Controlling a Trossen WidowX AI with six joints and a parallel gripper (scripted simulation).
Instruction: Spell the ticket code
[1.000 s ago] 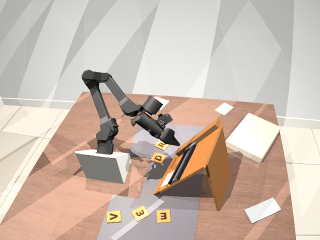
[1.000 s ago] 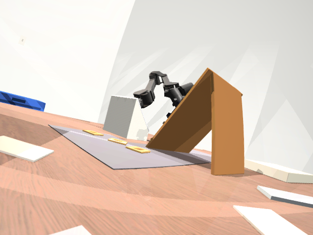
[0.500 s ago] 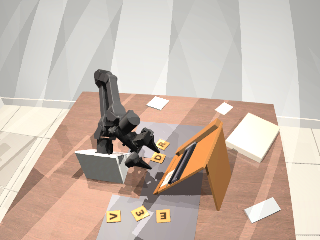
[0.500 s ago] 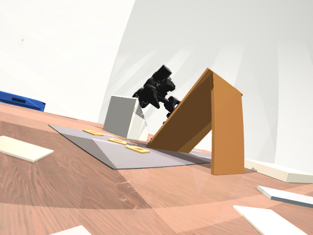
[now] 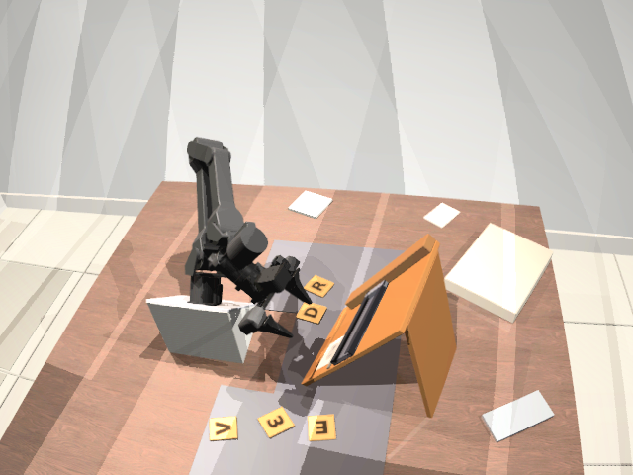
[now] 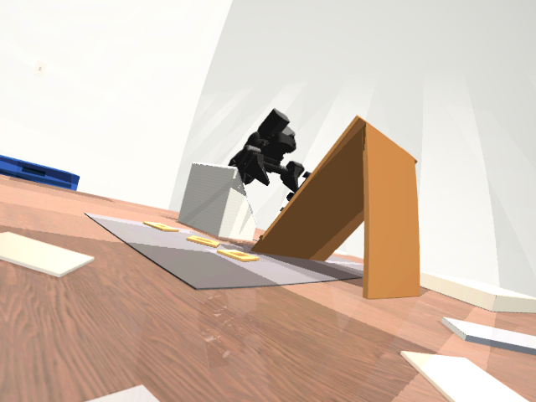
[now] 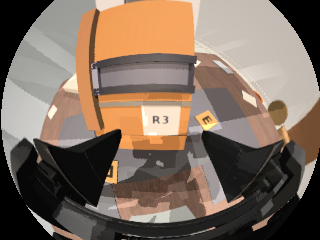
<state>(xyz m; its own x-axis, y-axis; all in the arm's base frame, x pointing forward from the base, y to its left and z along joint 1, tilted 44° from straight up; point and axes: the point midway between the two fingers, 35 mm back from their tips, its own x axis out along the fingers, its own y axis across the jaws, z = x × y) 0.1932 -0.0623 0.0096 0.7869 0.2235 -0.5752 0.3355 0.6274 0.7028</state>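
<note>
Right now my gripper tip is 1 cm short of the letter tile, 24 cm to the right of it and 15 cm above it. From my gripper tip the other things lie so: white ticket 6 cm ahead, 2 cm to the right, 8 cm below; thick white slab 50 cm ahead, 29 cm to the left, 14 cm below; grey mat 2 cm behind, 2 cm to the left, 15 cm below.
</note>
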